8 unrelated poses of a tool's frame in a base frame.
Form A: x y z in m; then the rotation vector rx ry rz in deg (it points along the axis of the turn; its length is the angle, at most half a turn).
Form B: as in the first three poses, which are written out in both.
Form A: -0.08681 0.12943 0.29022 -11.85 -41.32 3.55
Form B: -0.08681 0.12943 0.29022 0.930 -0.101 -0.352 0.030
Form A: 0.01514 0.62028 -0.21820 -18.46 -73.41 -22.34
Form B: 0.01514 0.62028 -0.21820 0.772 -0.149 -0.591 -0.180
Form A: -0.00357 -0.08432 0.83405 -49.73 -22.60 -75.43
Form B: -0.00357 -0.08432 0.83405 0.688 -0.388 -0.176 -0.588
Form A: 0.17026 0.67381 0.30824 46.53 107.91 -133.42
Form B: 0.17026 0.67381 0.30824 0.019 0.262 0.607 -0.750
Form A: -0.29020 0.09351 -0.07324 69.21 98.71 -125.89
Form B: -0.29020 0.09351 -0.07324 0.050 0.397 0.566 -0.721
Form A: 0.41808 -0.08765 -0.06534 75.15 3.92 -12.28
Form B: 0.41808 -0.08765 -0.06534 0.787 0.608 0.032 -0.099
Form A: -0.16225 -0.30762 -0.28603 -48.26 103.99 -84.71
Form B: -0.16225 -0.30762 -0.28603 0.321 -0.321 0.691 -0.563
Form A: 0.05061 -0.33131 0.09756 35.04 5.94 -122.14
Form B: 0.05061 -0.33131 0.09756 0.445 0.247 0.042 -0.860
